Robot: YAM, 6 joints.
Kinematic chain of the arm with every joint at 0, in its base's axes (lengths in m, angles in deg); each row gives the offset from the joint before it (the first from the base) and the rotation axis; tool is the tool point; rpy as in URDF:
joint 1: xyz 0 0 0.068 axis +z
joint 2: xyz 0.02 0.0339 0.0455 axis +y
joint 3: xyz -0.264 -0.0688 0 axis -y
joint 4: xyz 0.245 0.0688 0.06 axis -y
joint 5: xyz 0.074 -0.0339 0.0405 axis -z
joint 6: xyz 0.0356 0 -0.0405 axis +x
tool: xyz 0 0 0 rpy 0 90 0
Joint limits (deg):
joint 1: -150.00..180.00
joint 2: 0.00..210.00
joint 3: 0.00..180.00
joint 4: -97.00..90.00
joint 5: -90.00..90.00
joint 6: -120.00..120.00
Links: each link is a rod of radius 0.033 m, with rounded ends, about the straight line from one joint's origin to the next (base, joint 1, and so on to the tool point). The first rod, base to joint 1, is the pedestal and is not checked.
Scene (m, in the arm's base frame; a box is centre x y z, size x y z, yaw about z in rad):
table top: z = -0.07
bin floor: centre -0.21 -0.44 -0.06 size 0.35 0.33 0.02 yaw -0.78
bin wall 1: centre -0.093 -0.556 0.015 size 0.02 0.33 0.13 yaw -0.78
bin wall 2: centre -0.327 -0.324 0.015 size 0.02 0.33 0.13 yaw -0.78
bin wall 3: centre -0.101 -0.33 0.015 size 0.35 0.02 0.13 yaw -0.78
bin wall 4: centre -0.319 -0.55 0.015 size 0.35 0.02 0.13 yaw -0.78
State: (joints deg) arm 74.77 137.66 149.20 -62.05 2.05 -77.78
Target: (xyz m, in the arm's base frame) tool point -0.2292 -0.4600 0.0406
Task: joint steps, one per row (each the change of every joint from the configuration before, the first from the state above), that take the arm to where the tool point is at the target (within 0.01 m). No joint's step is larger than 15 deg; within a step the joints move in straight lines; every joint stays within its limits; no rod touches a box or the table.
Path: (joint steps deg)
1: -1.03 -11.55 2.80 13.70 -0.06 0.00
2: -1.03 -11.56 2.80 13.71 -0.06 0.00
3: -1.04 -11.55 2.80 13.70 -0.06 0.00
4: -1.03 -11.56 2.80 13.70 -0.06 0.00
5: -1.03 -11.55 2.80 13.70 -0.06 0.00
6: -1.03 -11.55 2.80 13.71 -0.06 0.00
7: -1.03 -11.56 2.80 13.70 -0.06 0.00
8: -1.04 -11.55 2.80 13.70 -0.06 0.00
9: -1.03 -11.56 2.80 13.71 -0.06 0.00
10: -1.03 -11.55 2.80 13.70 -0.06 0.00
11: -1.03 -11.56 2.80 13.70 -0.06 0.00

